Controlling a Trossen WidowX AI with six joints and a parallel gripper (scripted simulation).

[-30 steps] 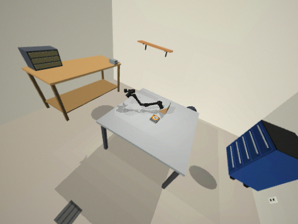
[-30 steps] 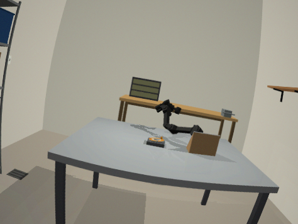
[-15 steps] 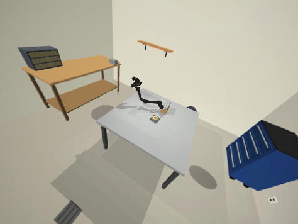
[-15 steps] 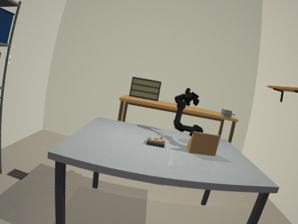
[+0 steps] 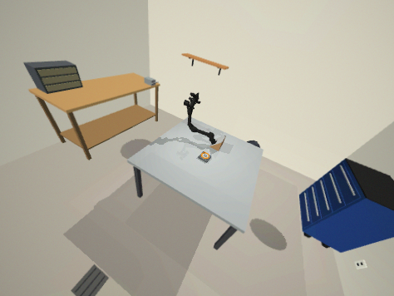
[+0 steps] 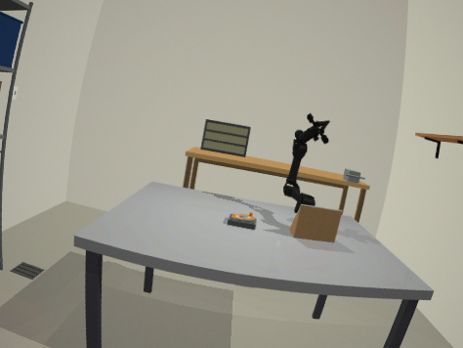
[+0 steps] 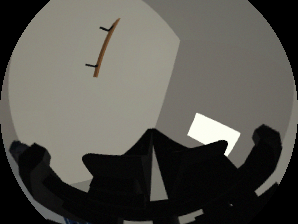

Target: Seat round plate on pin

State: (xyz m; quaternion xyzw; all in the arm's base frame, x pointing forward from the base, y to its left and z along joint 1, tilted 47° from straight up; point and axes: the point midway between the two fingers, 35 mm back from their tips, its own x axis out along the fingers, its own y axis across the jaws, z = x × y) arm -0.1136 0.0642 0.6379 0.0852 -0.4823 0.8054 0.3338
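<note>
The grey square base is 40 cm ahead of my gripper tip, 43 cm to the left of it and 54 cm below it.
</note>
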